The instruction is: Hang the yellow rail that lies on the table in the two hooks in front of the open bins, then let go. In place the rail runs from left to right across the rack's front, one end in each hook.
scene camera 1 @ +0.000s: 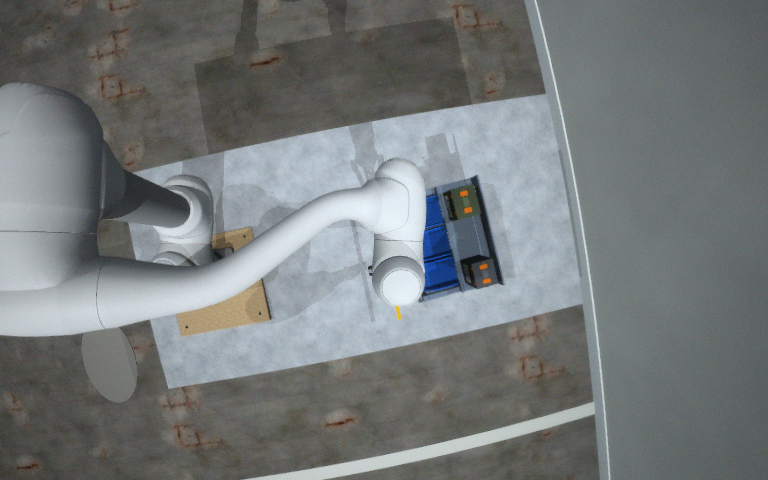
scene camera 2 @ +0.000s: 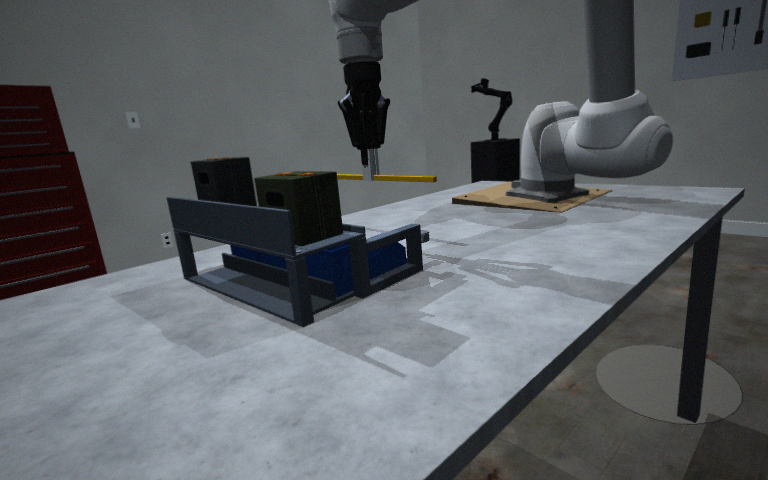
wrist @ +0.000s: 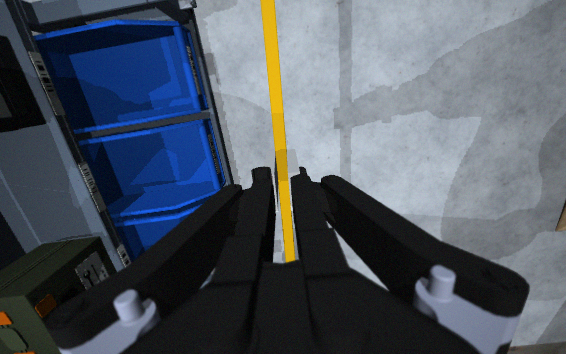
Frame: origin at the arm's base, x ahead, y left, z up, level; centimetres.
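Seen in the pictures: gripper, between the fingertips: (scene camera 2: 371, 179) (wrist: 282, 164); arm's base, origin of its link: (scene camera 2: 546, 194).
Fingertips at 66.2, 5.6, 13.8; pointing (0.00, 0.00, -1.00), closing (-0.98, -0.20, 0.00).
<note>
Pixels of each thing's top centre, then the offset from my fingertips to it, as dx, dy, dz. "*": a spot on its surface instead. Level surfaces: height alone.
- yellow rail, centre of its top: (wrist: 281, 157) (scene camera 2: 368, 174) (scene camera 1: 388, 263) +0.2, -0.9, +1.1
- small grey hook, a spot on its surface: (scene camera 2: 425, 236) * +2.6, +21.5, -8.6
- green case, centre of its top: (scene camera 2: 294, 173) (wrist: 11, 340) (scene camera 1: 466, 201) +24.1, +18.9, +5.2
- dark case, centre of its top: (scene camera 2: 219, 158) (scene camera 1: 485, 273) +29.8, -3.4, +7.7
- table, height of its surface: dz -14.7
The yellow rail (scene camera 1: 398, 313) (scene camera 2: 416, 178) (wrist: 275, 100) is held level in the air, above the table and apart from the rack. It runs roughly along the rack's front, on the robot-base side of it. My gripper (scene camera 2: 369, 174) (wrist: 282, 164) is shut on the rail, with rail showing on both sides of the fingers in scene camera 2. The arm hides the gripper in scene camera 1. The grey rack (scene camera 1: 467, 234) (scene camera 2: 226, 226) holds open blue bins (scene camera 1: 436, 240) (scene camera 2: 386, 257) (wrist: 135, 75). A small grey hook (scene camera 2: 425, 236) sticks out at the rack's front; the other hook is not clearly visible.
A green case (scene camera 1: 465, 201) (scene camera 2: 300, 206) (wrist: 50, 270) and a dark case (scene camera 1: 481, 271) (scene camera 2: 223, 181) stand on the rack's upper shelf, rising above the bins. The robot's base stands on a wooden board (scene camera 1: 226, 316) (scene camera 2: 481, 200) on the table (scene camera 1: 532, 226) (scene camera 2: 169, 407).
</note>
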